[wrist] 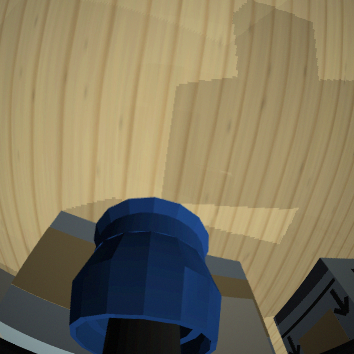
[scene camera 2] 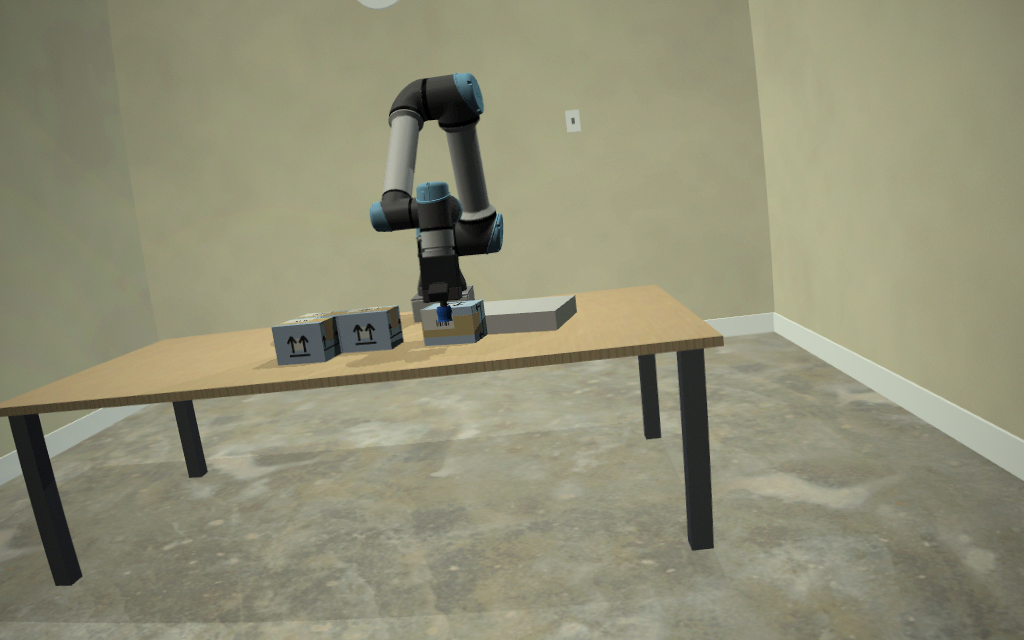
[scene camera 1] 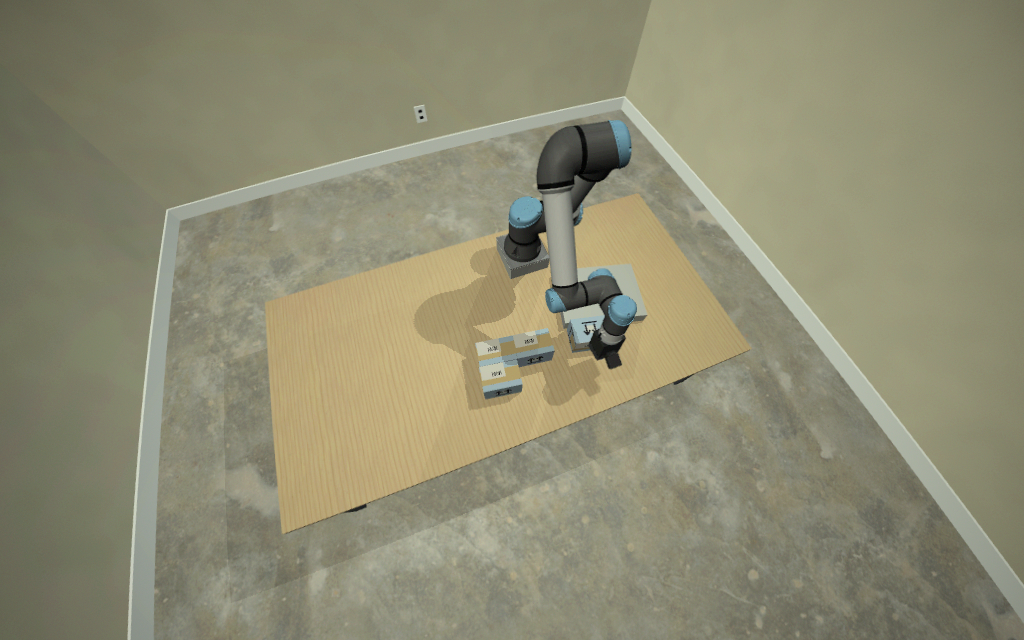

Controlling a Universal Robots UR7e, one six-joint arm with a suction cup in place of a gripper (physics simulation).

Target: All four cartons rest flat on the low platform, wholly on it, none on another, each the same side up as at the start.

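Seen in the pictures: hand at its tool point: [wrist: 150, 247] [scene camera 2: 445, 320]; arm's base at its link origin: [scene camera 1: 522, 247].
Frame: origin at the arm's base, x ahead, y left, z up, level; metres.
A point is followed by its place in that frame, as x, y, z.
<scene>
One carton [scene camera 1: 581, 326] {0.419, 0.054, 0.016} [scene camera 2: 461, 324] {0.496, 0.105, -0.026} [wrist: 46, 260] {0.500, 0.124, -0.027}, grey with a brown band, stands on the table right at the near left corner of the low grey platform [scene camera 1: 630, 286] {0.320, 0.333, -0.025} [scene camera 2: 529, 311] {0.422, 0.266, -0.025}. Its arrow face points up. My suction cup [scene camera 1: 611, 358] {0.534, 0.073, -0.007} [scene camera 2: 444, 314] [wrist: 151, 214] points down alongside the carton's side face, below its top edge. It is not sealed onto any face. Three more cartons [scene camera 1: 488, 348] {0.378, -0.285, 0.023} [scene camera 1: 530, 348] {0.431, -0.151, 0.023} [scene camera 1: 499, 380] {0.498, -0.290, 0.023} stand close together further left on the table. Two of them show in the second scene view [scene camera 2: 303, 342] {0.530, -0.274, -0.021} [scene camera 2: 367, 329] {0.460, -0.131, -0.018}. One corner shows in the wrist view [wrist: 316, 312] {0.435, -0.071, -0.035}.
The wooden table [scene camera 1: 383, 381] {0.319, -0.673, -0.072} [scene camera 2: 605, 324] {0.451, 0.446, -0.073} [wrist: 105, 105] {0.569, 0.104, -0.073} carries everything. The arm's base [scene camera 1: 522, 254] {0.063, -0.027, 0.041} stands at the table's back, behind the platform and the cartons. The table's front edge lies close to the suction cup.
</scene>
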